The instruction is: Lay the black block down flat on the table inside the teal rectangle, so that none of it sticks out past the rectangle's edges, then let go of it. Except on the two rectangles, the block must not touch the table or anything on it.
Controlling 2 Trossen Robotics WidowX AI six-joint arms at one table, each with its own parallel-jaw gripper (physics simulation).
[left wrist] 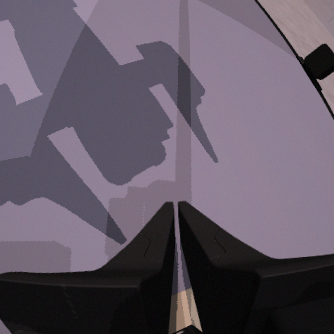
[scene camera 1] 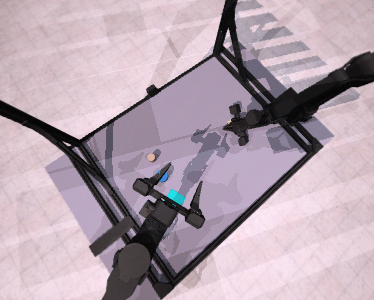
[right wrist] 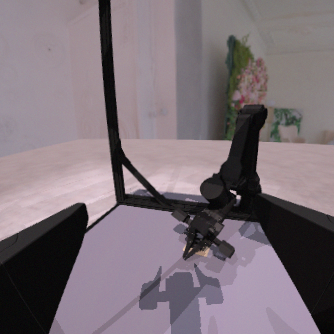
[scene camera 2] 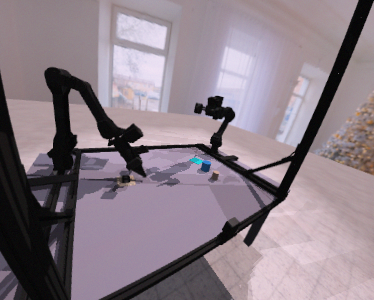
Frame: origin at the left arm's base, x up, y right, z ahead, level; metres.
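Seen in the pictures: left gripper, between the fingertips: (left wrist: 175,208) (scene camera 1: 222,128) (right wrist: 183,257) (scene camera 2: 145,176); right gripper, between the fingertips: (scene camera 1: 186,171) (right wrist: 172,206) (scene camera 2: 202,109); left arm's base, origin of its link: (scene camera 1: 291,118) (right wrist: 246,208) (scene camera 2: 63,166); right arm's base, origin of its link: (scene camera 2: 213,151).
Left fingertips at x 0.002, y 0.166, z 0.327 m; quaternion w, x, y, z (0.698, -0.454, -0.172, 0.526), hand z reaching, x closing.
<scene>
Offsets run from my left fingertips to a thing's top centre. "pt": to the spot under its first point.
The black block @(dx -0.002, dy -0.019, dz -0.084 m) (scene camera 2: 125,178) (left wrist: 190,330) sits on a tan rectangle @(pt dx -0.020, dy +0.008, dz -0.090 m) (scene camera 2: 125,184) (left wrist: 184,301) (right wrist: 204,252); in scene camera 1 it cannot be made out. My left gripper (scene camera 1: 225,128) (scene camera 2: 144,175) (left wrist: 175,208) (right wrist: 183,257) is shut, its tips together, with no block seen between them. The tips are beyond the block, which shows behind them at the bottom edge of the left wrist view. The teal rectangle @(pt dx -0.020, dy -0.125, dz +0.378 m) (scene camera 1: 175,197) (scene camera 2: 195,160) lies flat on the table with nothing seen on it. My right gripper (scene camera 1: 185,173) is open and empty, high above the teal rectangle.
A blue cylinder @(dx +0.031, dy -0.014, dz +0.371 m) (scene camera 1: 163,176) (scene camera 2: 206,166) stands beside the teal rectangle, partly behind a right finger in scene camera 1. A small tan cylinder @(dx +0.021, dy +0.083, dz +0.362 m) (scene camera 1: 151,157) (scene camera 2: 215,175) stands a little farther off. A black frame (scene camera 1: 250,210) (scene camera 2: 165,268) borders the table.
</scene>
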